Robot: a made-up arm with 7 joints. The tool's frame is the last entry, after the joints.
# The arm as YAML. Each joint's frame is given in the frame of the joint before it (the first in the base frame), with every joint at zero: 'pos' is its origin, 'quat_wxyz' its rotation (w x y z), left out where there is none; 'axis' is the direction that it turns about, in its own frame. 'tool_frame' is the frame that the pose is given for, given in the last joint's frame.
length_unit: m
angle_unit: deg
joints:
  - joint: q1
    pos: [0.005, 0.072, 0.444]
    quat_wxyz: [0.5, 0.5, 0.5, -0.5]
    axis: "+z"
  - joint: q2
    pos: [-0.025, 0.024, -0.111]
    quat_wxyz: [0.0, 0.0, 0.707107, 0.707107]
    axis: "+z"
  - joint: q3
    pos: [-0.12, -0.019, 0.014]
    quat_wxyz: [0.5, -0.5, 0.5, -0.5]
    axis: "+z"
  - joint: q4
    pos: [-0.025, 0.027, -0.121]
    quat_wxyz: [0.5, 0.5, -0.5, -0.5]
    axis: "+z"
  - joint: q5
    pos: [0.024, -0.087, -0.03]
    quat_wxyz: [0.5, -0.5, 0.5, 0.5]
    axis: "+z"
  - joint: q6
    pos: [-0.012, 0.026, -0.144]
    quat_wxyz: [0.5, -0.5, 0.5, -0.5]
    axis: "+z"
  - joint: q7
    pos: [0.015, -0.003, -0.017]
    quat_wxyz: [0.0, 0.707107, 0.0, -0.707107]
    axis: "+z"
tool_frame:
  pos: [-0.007, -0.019, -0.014]
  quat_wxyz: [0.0, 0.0, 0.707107, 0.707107]
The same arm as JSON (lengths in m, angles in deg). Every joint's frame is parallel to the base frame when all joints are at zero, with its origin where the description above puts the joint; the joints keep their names.
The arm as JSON. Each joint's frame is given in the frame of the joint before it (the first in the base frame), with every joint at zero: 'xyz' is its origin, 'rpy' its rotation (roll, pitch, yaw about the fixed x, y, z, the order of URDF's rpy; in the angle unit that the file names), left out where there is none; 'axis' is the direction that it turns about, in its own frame. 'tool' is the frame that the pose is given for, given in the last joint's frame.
{
  "units": {
    "length": "m",
    "angle": "deg"
  },
  "joints": [
    {
      "name": "q1",
      "type": "revolute",
      "origin": {
        "xyz": [
          0.005,
          0.072,
          0.444
        ]
      },
      "axis": [
        0.0,
        -1.0,
        0.0
      ]
    },
    {
      "name": "q2",
      "type": "revolute",
      "origin": {
        "xyz": [
          0.024,
          0.111,
          0.025
        ]
      },
      "axis": [
        1.0,
        0.0,
        0.0
      ]
    },
    {
      "name": "q3",
      "type": "revolute",
      "origin": {
        "xyz": [
          0.014,
          0.019,
          -0.12
        ]
      },
      "axis": [
        0.0,
        0.0,
        1.0
      ]
    },
    {
      "name": "q4",
      "type": "revolute",
      "origin": {
        "xyz": [
          -0.027,
          -0.025,
          -0.121
        ]
      },
      "axis": [
        0.0,
        -1.0,
        0.0
      ]
    },
    {
      "name": "q5",
      "type": "revolute",
      "origin": {
        "xyz": [
          0.024,
          0.03,
          -0.087
        ]
      },
      "axis": [
        0.0,
        0.0,
        1.0
      ]
    },
    {
      "name": "q6",
      "type": "revolute",
      "origin": {
        "xyz": [
          -0.026,
          -0.012,
          -0.144
        ]
      },
      "axis": [
        0.0,
        1.0,
        0.0
      ]
    },
    {
      "name": "q7",
      "type": "revolute",
      "origin": {
        "xyz": [
          0.015,
          -0.017,
          0.003
        ]
      },
      "axis": [
        -1.0,
        0.0,
        0.0
      ]
    }
  ],
  "tool": {
    "origin": {
      "xyz": [
        0.014,
        0.007,
        -0.019
      ],
      "rpy": [
        0.0,
        0.0,
        90.0
      ]
    }
  }
}

